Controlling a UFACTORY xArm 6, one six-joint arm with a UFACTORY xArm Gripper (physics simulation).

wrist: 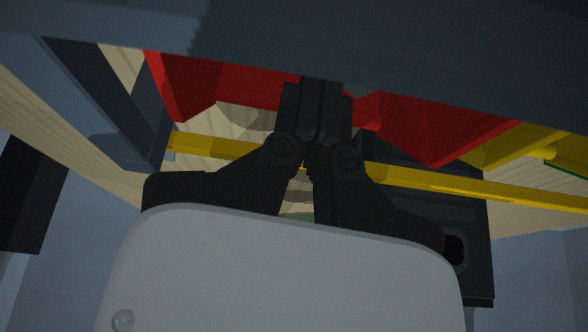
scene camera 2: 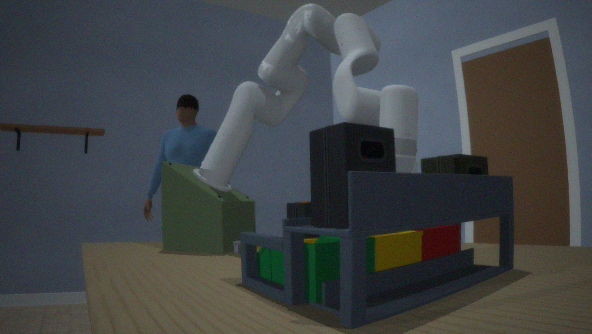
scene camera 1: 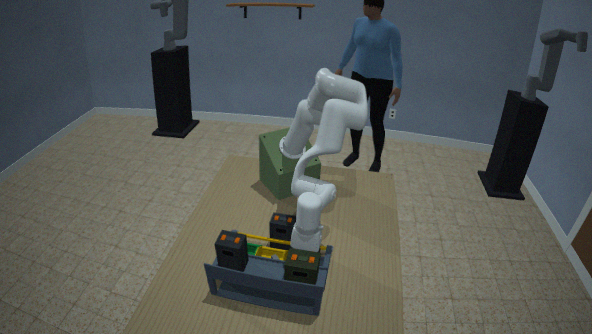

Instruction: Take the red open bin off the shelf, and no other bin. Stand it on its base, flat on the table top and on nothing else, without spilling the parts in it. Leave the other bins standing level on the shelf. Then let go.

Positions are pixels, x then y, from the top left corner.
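There's a red open bin that you'd find in the wrist view [433,133], and scene camera 2 [438,241] shows the bin too.
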